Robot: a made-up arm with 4 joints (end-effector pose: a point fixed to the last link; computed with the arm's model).
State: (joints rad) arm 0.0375 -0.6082 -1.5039 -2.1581
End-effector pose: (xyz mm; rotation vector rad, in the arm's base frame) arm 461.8 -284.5 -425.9 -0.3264 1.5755 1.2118
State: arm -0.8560 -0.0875 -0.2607 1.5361
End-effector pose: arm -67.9 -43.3 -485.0 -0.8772 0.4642 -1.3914
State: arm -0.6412 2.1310 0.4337 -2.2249
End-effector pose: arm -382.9 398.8 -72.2 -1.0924 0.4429 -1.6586
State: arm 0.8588 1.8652 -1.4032 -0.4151
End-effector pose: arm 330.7 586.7 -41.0 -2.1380 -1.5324 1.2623
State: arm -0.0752 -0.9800 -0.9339 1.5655
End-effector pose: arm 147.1 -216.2 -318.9 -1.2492 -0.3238 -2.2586
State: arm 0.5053 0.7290 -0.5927 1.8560
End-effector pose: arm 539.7 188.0 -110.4 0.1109 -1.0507 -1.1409
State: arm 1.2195 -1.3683 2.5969 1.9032
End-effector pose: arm 324.0 -186.6 109.9 2.6570 0.6348 0.9055
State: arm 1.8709 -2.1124 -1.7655 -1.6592
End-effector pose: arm 523.7 -283.7 -17.8 0.5210 -0.1261 0.2190
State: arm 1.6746 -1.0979 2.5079 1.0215
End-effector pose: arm 324.3 -191.7 429.7 2.5125 -0.4125 1.5701
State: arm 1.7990 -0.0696 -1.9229 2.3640
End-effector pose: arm 335.9 -98.2 562.8 -0.5182 1.5256 1.4703
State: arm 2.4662 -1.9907 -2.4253 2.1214
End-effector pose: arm 312.6 -97.3 302.5 0.0501 -0.3934 2.8903
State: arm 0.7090 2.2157 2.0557 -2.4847
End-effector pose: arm 78.1 463.9 -82.0 -1.7058 -0.0469 -1.6319
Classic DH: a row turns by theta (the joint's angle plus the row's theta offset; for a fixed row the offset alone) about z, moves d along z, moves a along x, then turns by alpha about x. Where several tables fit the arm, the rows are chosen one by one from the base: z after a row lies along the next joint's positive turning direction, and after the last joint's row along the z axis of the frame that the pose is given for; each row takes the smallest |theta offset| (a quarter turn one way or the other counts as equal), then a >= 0, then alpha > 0; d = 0 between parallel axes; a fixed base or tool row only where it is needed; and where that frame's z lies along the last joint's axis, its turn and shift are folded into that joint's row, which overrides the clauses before.
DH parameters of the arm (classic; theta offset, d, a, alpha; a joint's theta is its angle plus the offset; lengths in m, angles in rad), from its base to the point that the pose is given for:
base (fixed): 0 0.0918 0 1.5708
joint 1: 0 -0.0755 0.13 -1.5708
joint 2: -1.5708 -0.3701 0.0622 -1.5708
joint 3: 0 0.3913 -0.0447 -1.5708
joint 4: -0.4369 0 0.1356 3.1416
tool (fixed): 1.1339 -0.0658 0 0

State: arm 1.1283 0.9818 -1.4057 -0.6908
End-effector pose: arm 556.2 430.9 407.0 -2.1512 -0.8996 0.3484
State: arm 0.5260 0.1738 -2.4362 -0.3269
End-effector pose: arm 678.6 96.0 155.6 -2.4075 -0.0460 -0.4177
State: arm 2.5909 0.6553 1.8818 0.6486
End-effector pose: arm -114.8 318.3 671.2 0.3953 -0.9921 1.4157
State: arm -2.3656 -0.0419 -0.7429 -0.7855
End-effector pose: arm -751.9 -54.0 -61.1 0.5263 2.4093 1.2223
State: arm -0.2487 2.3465 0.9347 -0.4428
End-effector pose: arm -295.9 453.3 -289.9 1.0828 1.1273 2.4684
